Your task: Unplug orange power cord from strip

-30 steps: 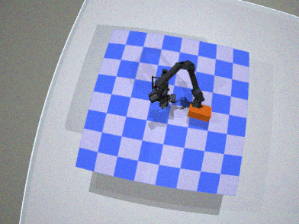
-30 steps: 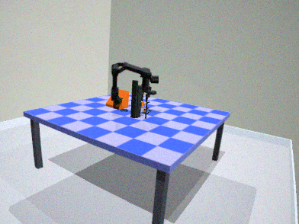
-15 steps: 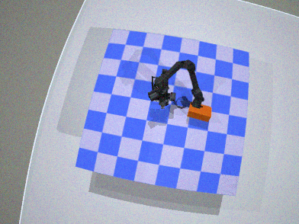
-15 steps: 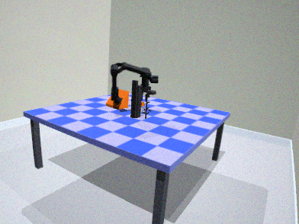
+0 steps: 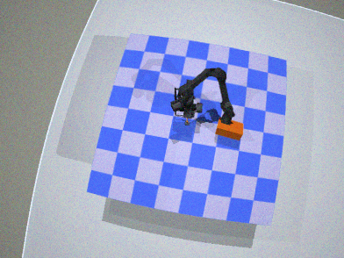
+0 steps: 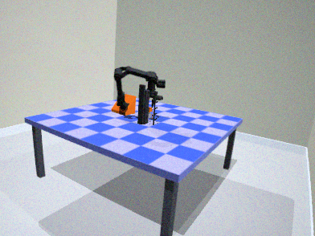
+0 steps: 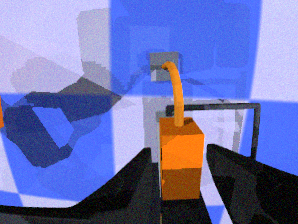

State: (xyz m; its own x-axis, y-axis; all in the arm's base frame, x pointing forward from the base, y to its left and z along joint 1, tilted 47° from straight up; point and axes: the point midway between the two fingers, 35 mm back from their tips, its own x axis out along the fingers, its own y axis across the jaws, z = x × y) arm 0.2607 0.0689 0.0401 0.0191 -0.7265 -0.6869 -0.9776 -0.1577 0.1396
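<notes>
The orange plug lies 1 cm ahead of my gripper tip, 3 cm to the right of it and 1 cm below it. From my gripper tip the other things lie so: dark upright block 3 cm ahead, 13 cm to the right, 4 cm above.
</notes>
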